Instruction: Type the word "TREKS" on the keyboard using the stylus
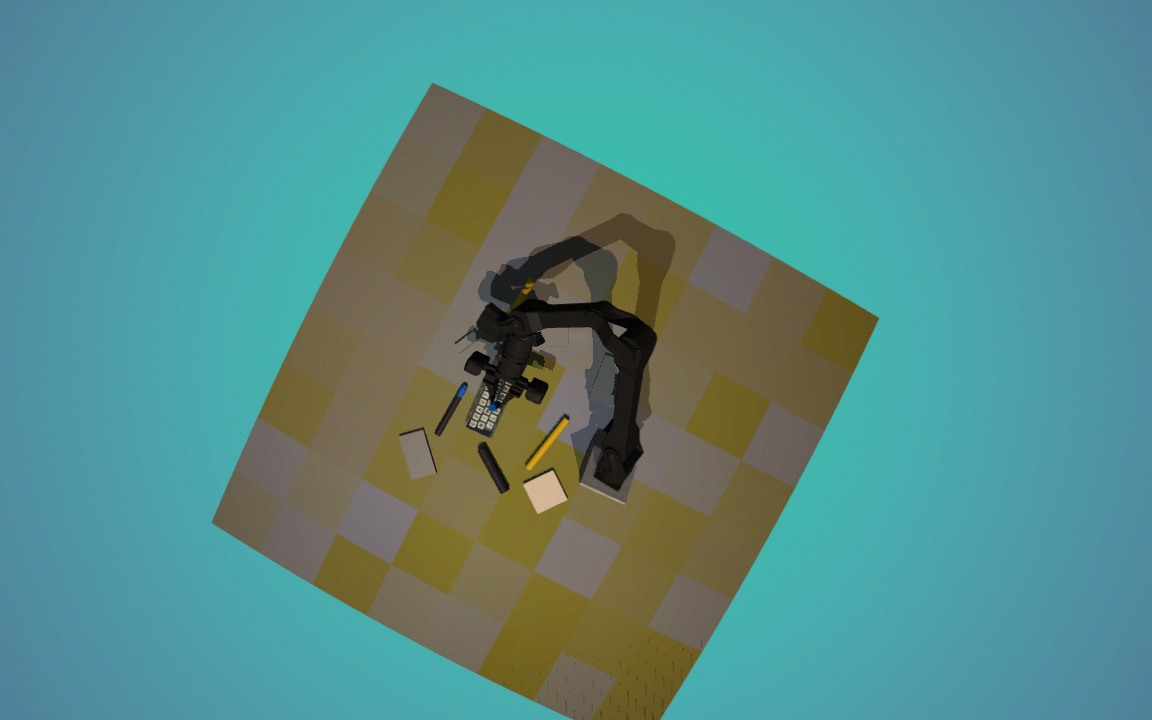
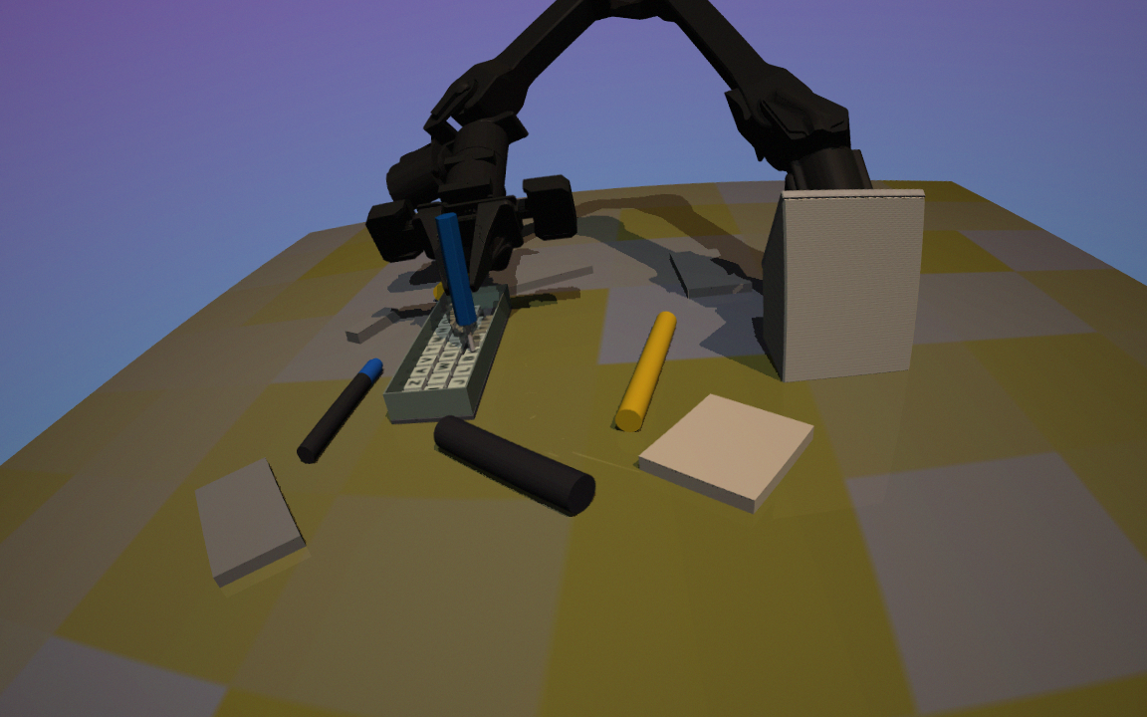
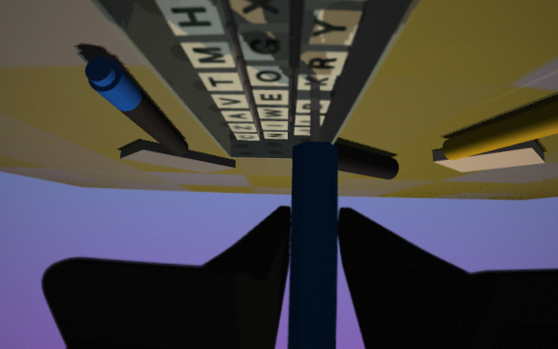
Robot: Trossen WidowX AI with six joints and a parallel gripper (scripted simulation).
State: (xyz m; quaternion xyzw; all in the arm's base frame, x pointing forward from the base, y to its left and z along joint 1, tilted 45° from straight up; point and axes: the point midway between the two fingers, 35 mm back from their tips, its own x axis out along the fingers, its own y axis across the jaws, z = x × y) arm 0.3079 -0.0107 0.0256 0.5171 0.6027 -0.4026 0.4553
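Right now my gripper tip is 150 mm short of the small grey block, 90 mm to the left of it and 60 mm above it. From my gripper tip the other things lie so: grey stylus tip 50 mm below; then blue stylus 10 mm below; then yellow cylinder 150 mm behind, 60 mm below, 20 mm to the left.
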